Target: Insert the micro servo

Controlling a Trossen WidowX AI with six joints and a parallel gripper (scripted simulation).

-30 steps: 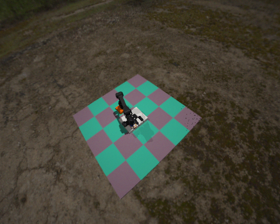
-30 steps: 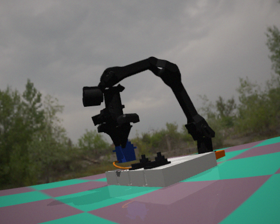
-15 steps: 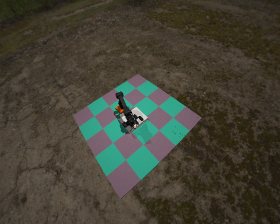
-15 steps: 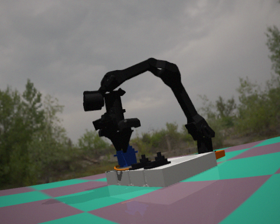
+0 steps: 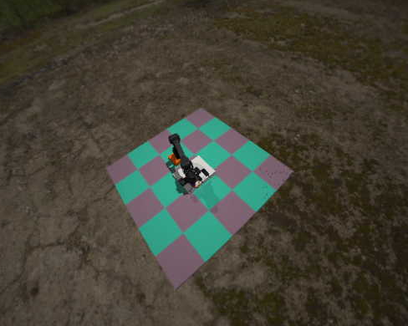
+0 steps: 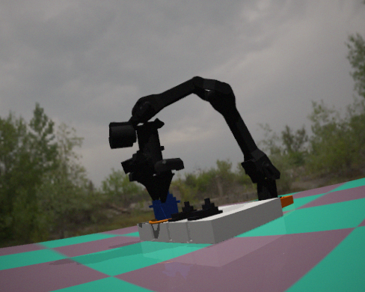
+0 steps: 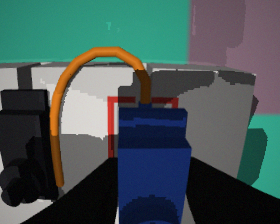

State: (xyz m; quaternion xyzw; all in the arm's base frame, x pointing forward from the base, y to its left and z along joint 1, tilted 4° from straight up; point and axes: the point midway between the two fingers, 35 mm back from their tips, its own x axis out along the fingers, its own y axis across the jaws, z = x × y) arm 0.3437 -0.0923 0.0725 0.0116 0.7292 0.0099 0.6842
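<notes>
The white deck is 12 cm behind my gripper tip, 8 cm to the left of it and 7 cm below it.
</notes>
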